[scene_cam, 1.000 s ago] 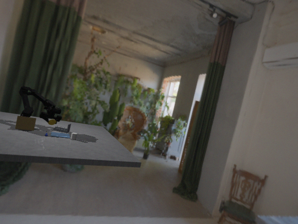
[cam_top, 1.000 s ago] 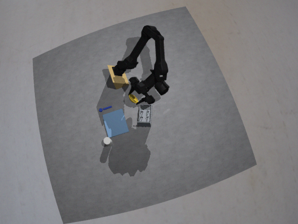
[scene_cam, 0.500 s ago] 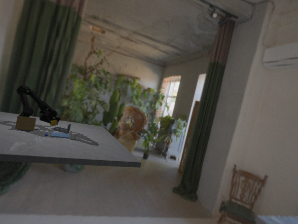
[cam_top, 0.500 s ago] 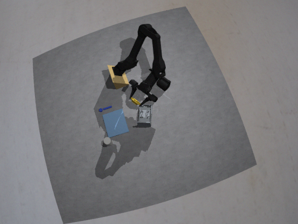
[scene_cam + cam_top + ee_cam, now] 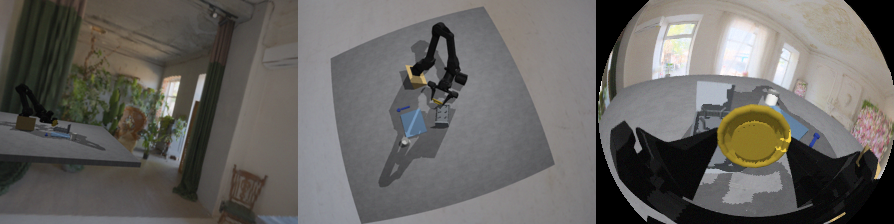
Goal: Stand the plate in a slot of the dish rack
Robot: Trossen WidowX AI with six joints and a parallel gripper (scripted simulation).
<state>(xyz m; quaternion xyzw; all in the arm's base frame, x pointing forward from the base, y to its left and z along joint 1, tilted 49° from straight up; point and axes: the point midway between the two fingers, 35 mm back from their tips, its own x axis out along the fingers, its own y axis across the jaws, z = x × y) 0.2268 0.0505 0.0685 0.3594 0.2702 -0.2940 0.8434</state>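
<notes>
Right now my gripper tip is 70 mm short of the grey dish rack, 40 mm above it and 10 mm to the right of it. Also, from my gripper tip: blue flat board: 170 mm to the right, 60 mm below, 50 mm ahead; yellow plate: 10 mm to the left, 10 mm behind; blue spoon: 210 mm to the right, 70 mm behind, 60 mm below.
</notes>
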